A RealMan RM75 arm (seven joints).
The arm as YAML. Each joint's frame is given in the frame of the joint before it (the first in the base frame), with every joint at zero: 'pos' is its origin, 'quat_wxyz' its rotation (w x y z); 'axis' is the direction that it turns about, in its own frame. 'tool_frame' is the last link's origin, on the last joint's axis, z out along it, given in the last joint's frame.
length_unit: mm
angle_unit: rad
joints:
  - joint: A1
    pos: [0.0, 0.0, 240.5]
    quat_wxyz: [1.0, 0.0, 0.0, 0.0]
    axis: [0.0, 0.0, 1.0]
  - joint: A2
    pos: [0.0, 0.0, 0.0]
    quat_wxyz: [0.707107, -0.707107, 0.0, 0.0]
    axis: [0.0, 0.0, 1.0]
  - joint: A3
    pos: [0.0, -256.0, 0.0]
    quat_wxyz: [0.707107, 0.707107, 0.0, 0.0]
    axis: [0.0, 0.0, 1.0]
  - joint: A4
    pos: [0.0, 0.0, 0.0]
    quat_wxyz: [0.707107, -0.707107, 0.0, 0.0]
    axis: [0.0, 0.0, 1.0]
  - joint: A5
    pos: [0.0, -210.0, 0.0]
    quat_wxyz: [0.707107, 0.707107, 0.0, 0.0]
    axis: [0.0, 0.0, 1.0]
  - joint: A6
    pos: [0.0, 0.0, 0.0]
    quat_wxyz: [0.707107, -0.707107, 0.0, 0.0]
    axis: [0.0, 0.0, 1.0]
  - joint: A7
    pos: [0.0, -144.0, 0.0]
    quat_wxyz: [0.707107, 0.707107, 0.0, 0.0]
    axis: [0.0, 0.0, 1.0]
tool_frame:
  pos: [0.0, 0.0, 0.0]
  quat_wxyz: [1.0, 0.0, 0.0, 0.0]
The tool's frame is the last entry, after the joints.
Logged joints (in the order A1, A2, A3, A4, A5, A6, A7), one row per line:
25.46 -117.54 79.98 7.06 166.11 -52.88 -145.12
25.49 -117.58 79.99 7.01 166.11 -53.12 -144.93
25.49 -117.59 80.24 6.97 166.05 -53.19 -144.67
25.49 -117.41 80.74 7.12 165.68 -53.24 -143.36
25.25 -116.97 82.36 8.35 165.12 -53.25 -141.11
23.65 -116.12 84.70 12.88 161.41 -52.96 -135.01
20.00 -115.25 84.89 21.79 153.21 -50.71 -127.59
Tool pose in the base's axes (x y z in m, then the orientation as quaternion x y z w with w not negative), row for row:
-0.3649 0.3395 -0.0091 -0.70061 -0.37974 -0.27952 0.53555
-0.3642 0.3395 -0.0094 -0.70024 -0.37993 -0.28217 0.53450
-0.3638 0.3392 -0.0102 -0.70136 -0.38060 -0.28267 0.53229
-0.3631 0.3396 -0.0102 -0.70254 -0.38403 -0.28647 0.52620
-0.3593 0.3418 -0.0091 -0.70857 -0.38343 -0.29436 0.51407
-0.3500 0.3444 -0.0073 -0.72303 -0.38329 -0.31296 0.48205
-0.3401 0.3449 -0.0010 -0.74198 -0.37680 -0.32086 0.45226
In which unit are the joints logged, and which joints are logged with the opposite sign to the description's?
The joints are logged in degrees. Opposite sign: A1, A5, A7.
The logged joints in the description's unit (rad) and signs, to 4 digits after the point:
-0.4444 -2.0515 1.3959 0.1232 -2.8992 -0.9229 2.5328
-0.4449 -2.0522 1.3961 0.1223 -2.8992 -0.9271 2.5295
-0.4449 -2.0523 1.4005 0.1216 -2.8981 -0.9283 2.5250
-0.4449 -2.0492 1.4092 0.1243 -2.8917 -0.9292 2.5021
-0.4407 -2.0415 1.4375 0.1457 -2.8819 -0.9294 2.4628
-0.4128 -2.0267 1.4783 0.2248 -2.8171 -0.9243 2.3564
-0.3491 -2.0115 1.4816 0.3803 -2.6740 -0.8851 2.2269

